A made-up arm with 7 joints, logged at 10 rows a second.
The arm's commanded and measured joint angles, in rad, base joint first. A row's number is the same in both.
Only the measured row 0 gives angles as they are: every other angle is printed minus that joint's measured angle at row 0.
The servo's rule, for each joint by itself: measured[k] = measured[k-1] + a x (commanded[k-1-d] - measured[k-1]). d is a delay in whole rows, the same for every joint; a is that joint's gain. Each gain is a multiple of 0.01, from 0.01 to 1. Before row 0 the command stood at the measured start. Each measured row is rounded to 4 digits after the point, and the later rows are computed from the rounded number. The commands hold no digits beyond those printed.
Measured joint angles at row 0:
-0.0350 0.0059 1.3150 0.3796 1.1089 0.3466 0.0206
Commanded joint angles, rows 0 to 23:
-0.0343 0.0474 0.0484 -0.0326 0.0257 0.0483 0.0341
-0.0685 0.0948 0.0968 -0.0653 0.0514 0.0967 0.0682
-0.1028 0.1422 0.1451 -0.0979 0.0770 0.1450 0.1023
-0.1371 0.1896 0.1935 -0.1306 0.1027 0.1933 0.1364
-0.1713 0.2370 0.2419 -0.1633 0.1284 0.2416 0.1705
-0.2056 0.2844 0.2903 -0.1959 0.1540 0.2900 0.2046
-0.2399 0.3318 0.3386 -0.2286 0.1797 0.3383 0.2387
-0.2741 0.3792 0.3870 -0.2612 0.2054 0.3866 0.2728
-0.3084 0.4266 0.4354 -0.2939 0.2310 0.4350 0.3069
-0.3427 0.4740 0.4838 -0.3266 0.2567 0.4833 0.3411
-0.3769 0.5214 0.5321 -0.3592 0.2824 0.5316 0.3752
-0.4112 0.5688 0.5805 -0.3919 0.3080 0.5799 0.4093
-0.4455 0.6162 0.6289 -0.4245 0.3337 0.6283 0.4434
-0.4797 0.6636 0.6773 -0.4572 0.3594 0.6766 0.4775
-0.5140 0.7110 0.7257 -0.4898 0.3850 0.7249 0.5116
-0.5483 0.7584 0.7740 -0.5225 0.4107 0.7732 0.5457
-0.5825 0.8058 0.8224 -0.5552 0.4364 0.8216 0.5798
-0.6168 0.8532 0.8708 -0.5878 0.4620 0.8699 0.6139
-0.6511 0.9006 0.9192 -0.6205 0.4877 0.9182 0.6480
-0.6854 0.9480 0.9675 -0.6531 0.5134 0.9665 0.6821
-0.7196 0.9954 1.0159 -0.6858 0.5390 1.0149 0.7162
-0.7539 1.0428 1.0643 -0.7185 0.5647 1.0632 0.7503
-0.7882 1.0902 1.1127 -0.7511 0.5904 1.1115 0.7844
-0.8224 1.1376 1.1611 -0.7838 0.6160 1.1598 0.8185
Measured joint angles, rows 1 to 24:
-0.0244 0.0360 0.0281 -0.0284 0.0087 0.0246 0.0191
-0.0557 0.0807 0.0679 -0.0605 0.0232 0.0614 0.0466
-0.0891 0.1274 0.1127 -0.0930 0.0415 0.1040 0.0778
-0.1232 0.1747 0.1596 -0.1257 0.0623 0.1495 0.1106
-0.1574 0.2220 0.2073 -0.1584 0.0848 0.1965 0.1441
-0.1916 0.2694 0.2554 -0.1910 0.1083 0.2442 0.1780
-0.2259 0.3168 0.3037 -0.2237 0.1326 0.2922 0.2120
-0.2601 0.3642 0.3520 -0.2563 0.1574 0.3403 0.2460
-0.2944 0.4116 0.4004 -0.2890 0.1824 0.3886 0.2801
-0.3287 0.4590 0.4488 -0.3217 0.2077 0.4369 0.3143
-0.3629 0.5064 0.4971 -0.3543 0.2331 0.4852 0.3484
-0.3972 0.5538 0.5455 -0.3870 0.2586 0.5335 0.3825
-0.4315 0.6012 0.5939 -0.4196 0.2841 0.5818 0.4166
-0.4657 0.6486 0.6423 -0.4523 0.3097 0.6301 0.4507
-0.5000 0.6960 0.6907 -0.4849 0.3353 0.6784 0.4848
-0.5343 0.7434 0.7390 -0.5176 0.3609 0.7267 0.5189
-0.5685 0.7908 0.7874 -0.5503 0.3866 0.7751 0.5530
-0.6028 0.8382 0.8358 -0.5829 0.4122 0.8234 0.5871
-0.6371 0.8856 0.8842 -0.6156 0.4379 0.8717 0.6212
-0.6714 0.9330 0.9325 -0.6482 0.4636 0.9200 0.6553
-0.7056 0.9804 0.9809 -0.6809 0.4892 0.9684 0.6894
-0.7399 1.0278 1.0293 -0.7136 0.5149 1.0167 0.7235
-0.7742 1.0752 1.0777 -0.7462 0.5406 1.0650 0.7576
-0.8084 1.1226 1.1261 -0.7789 0.5662 1.1133 0.7917
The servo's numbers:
d 0
a 0.71 0.76 0.58 0.87 0.34 0.51 0.56

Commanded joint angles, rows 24 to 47:
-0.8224 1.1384 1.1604 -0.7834 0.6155 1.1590 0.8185
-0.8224 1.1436 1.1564 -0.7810 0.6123 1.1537 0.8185
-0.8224 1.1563 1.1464 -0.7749 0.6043 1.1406 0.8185
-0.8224 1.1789 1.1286 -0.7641 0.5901 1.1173 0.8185
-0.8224 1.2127 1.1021 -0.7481 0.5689 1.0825 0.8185
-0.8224 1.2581 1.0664 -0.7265 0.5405 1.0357 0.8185
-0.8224 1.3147 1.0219 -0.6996 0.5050 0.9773 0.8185
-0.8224 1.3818 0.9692 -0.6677 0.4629 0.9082 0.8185
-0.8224 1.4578 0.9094 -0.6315 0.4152 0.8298 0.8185
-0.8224 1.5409 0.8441 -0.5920 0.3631 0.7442 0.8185
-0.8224 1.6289 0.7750 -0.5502 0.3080 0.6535 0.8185
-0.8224 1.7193 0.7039 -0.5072 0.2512 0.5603 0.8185
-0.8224 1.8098 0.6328 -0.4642 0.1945 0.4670 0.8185
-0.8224 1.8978 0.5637 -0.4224 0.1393 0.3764 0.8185
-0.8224 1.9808 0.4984 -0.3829 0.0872 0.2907 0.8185
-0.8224 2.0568 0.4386 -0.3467 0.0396 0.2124 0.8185
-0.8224 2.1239 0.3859 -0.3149 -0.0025 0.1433 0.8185
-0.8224 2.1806 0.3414 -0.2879 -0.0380 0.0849 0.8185
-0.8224 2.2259 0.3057 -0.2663 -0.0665 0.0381 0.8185
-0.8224 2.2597 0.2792 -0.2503 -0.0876 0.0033 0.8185
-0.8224 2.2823 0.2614 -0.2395 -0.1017 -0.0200 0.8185
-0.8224 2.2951 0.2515 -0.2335 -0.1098 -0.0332 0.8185
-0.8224 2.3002 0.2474 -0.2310 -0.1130 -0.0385 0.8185
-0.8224 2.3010 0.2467 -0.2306 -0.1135 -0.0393 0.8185
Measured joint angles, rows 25 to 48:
-0.8183 1.1346 1.1460 -0.7828 0.5830 1.1366 0.8067
-0.8212 1.1414 1.1520 -0.7812 0.5930 1.1453 0.8133
-0.8221 1.1527 1.1488 -0.7757 0.5968 1.1429 0.8162
-0.8223 1.1726 1.1371 -0.7656 0.5945 1.1298 0.8175
-0.8224 1.2031 1.1168 -0.7504 0.5858 1.1057 0.8181
-0.8224 1.2449 1.0876 -0.7296 0.5704 1.0700 0.8183
-0.8224 1.2979 1.0495 -0.7035 0.5482 1.0227 0.8184
-0.8224 1.3617 1.0029 -0.6724 0.5192 0.9643 0.8185
-0.8224 1.4347 0.9487 -0.6368 0.4838 0.8957 0.8185
-0.8224 1.5154 0.8880 -0.5978 0.4428 0.8184 0.8185
-0.8224 1.6017 0.8225 -0.5564 0.3970 0.7343 0.8185
-0.8224 1.6911 0.7537 -0.5136 0.3474 0.6456 0.8185
-0.8224 1.7813 0.6836 -0.4706 0.2954 0.5545 0.8185
-0.8224 1.8698 0.6141 -0.4287 0.2423 0.4637 0.8185
-0.8224 1.9542 0.5470 -0.3889 0.1896 0.3755 0.8185
-0.8224 2.0322 0.4841 -0.3522 0.1386 0.2923 0.8185
-0.8224 2.1019 0.4271 -0.3197 0.0906 0.2163 0.8185
-0.8224 2.1617 0.3774 -0.2920 0.0469 0.1493 0.8185
-0.8224 2.2105 0.3358 -0.2696 0.0083 0.0926 0.8185
-0.8224 2.2479 0.3030 -0.2528 -0.0243 0.0471 0.8185
-0.8224 2.2740 0.2789 -0.2412 -0.0506 0.0129 0.8185
-0.8224 2.2900 0.2630 -0.2345 -0.0707 -0.0106 0.8185
-0.8224 2.2978 0.2540 -0.2315 -0.0851 -0.0248 0.8185
-0.8224 2.3002 0.2498 -0.2307 -0.0948 -0.0322 0.8185

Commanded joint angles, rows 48 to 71:
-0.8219 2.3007 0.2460 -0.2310 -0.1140 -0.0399 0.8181
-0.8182 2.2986 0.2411 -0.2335 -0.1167 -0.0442 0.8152
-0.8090 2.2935 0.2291 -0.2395 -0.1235 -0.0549 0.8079
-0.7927 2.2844 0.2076 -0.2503 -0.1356 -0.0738 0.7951
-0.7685 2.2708 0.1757 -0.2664 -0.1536 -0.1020 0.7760
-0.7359 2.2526 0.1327 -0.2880 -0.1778 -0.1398 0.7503
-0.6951 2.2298 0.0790 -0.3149 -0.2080 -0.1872 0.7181
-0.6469 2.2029 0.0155 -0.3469 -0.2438 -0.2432 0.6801
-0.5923 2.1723 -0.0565 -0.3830 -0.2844 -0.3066 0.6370
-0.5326 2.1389 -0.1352 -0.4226 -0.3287 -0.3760 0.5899
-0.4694 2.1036 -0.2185 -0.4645 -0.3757 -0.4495 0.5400
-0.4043 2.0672 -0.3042 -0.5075 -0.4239 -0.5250 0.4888
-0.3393 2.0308 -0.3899 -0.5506 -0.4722 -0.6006 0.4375
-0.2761 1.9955 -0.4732 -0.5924 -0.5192 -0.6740 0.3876
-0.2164 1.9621 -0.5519 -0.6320 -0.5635 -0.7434 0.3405
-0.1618 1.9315 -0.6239 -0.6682 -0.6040 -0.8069 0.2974
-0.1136 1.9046 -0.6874 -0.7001 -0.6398 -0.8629 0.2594
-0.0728 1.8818 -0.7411 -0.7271 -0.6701 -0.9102 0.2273
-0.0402 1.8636 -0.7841 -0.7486 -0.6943 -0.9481 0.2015
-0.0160 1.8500 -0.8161 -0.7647 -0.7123 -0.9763 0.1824
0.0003 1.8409 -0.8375 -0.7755 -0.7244 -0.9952 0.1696
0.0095 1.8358 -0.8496 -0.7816 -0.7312 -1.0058 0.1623
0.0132 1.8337 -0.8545 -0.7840 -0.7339 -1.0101 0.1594
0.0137 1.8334 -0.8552 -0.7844 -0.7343 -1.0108 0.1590
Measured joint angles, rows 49 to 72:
-0.8220 2.3006 0.2476 -0.2310 -0.1013 -0.0361 0.8183
-0.8193 2.2991 0.2438 -0.2332 -0.1065 -0.0402 0.8166
-0.8120 2.2948 0.2353 -0.2387 -0.1123 -0.0477 0.8117
-0.7983 2.2869 0.2192 -0.2488 -0.1202 -0.0610 0.8024
-0.7771 2.2747 0.1940 -0.2641 -0.1316 -0.0819 0.7876
-0.7478 2.2579 0.1584 -0.2849 -0.1473 -0.1114 0.7667
-0.7104 2.2365 0.1123 -0.3110 -0.1679 -0.1501 0.7395
-0.6653 2.2110 0.0562 -0.3422 -0.1937 -0.1976 0.7062
-0.6135 2.1816 -0.0092 -0.3777 -0.2245 -0.2532 0.6674
-0.5561 2.1491 -0.0823 -0.4168 -0.2599 -0.3158 0.6240
-0.4945 2.1145 -0.1613 -0.4583 -0.2993 -0.3840 0.5770
-0.4305 2.0786 -0.2442 -0.5011 -0.3417 -0.4559 0.5276
-0.3657 2.0423 -0.3287 -0.5442 -0.3861 -0.5297 0.4771
-0.3021 2.0067 -0.4125 -0.5861 -0.4314 -0.6033 0.4270
-0.2413 1.9728 -0.4934 -0.6260 -0.4763 -0.6748 0.3786
-0.1849 1.9414 -0.5691 -0.6627 -0.5197 -0.7422 0.3331
-0.1343 1.9134 -0.6377 -0.6952 -0.5605 -0.8038 0.2918
-0.0906 1.8894 -0.6977 -0.7230 -0.5978 -0.8581 0.2557
-0.0548 1.8698 -0.7478 -0.7453 -0.6306 -0.9040 0.2253
-0.0273 1.8548 -0.7874 -0.7622 -0.6584 -0.9409 0.2013
-0.0077 1.8442 -0.8165 -0.7738 -0.6808 -0.9686 0.1835
0.0045 1.8378 -0.8357 -0.7806 -0.6979 -0.9876 0.1716
0.0107 1.8347 -0.8466 -0.7836 -0.7101 -0.9991 0.1648
0.0128 1.8337 -0.8516 -0.7843 -0.7183 -1.0051 0.1616

